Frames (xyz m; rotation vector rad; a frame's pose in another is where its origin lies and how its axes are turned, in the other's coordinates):
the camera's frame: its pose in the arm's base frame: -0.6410 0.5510 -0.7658 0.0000 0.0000 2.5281
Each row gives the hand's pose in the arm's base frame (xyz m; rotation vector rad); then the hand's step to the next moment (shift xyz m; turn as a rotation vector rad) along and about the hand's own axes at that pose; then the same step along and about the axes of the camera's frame.
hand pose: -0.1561 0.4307 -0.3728 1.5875 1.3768 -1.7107
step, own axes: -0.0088 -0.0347 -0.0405 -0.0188 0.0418 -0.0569
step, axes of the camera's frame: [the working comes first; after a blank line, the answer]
step, axes of the arm's base frame: -0.0067 0.0465 0.0268 0.0676 0.0257 0.0103

0.0322 -0.0341 0.0268 -0.0405 -0.0599 0.0103
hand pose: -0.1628 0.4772 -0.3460 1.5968 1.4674 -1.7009
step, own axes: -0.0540 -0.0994 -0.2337 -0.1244 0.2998 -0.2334
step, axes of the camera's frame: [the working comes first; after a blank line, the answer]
step, axes of the arm's base frame: 0.0472 0.2171 0.1343 0.3966 0.0395 0.0311

0.0864 -0.2047 0.1343 -0.3016 -0.2606 0.0311
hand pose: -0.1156 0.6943 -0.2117 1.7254 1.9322 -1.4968
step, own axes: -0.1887 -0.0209 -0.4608 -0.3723 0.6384 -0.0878
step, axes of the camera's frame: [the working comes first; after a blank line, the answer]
step, axes of the arm's base frame: 0.2647 0.2134 0.3644 0.6843 -0.2857 -0.0627

-0.0936 -0.3269 0.3644 -0.7240 -0.1604 -0.0627
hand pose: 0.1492 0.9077 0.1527 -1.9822 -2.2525 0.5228
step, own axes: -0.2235 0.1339 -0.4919 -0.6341 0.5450 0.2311
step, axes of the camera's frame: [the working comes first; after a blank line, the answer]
step, axes of the arm's base frame: 0.3045 -0.1115 0.4524 0.5419 -0.6113 -0.2920

-0.3132 -0.0841 0.4524 -0.7950 0.1878 -0.2920
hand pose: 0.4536 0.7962 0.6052 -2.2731 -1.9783 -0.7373
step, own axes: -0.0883 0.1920 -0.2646 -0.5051 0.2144 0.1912
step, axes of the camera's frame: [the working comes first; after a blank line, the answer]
step, axes of the arm's base frame: 0.0891 -0.2052 0.2542 0.2266 -0.4436 -0.2992

-0.1910 0.1165 0.2542 -0.4407 0.2322 -0.2992
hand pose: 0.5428 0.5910 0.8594 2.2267 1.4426 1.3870
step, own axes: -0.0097 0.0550 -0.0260 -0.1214 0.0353 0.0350
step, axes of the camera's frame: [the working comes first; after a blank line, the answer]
step, axes of the arm's base frame: 0.0147 -0.0453 0.0391 0.0357 -0.1017 -0.0747

-0.0381 0.0285 0.0391 -0.0878 0.0626 -0.0747
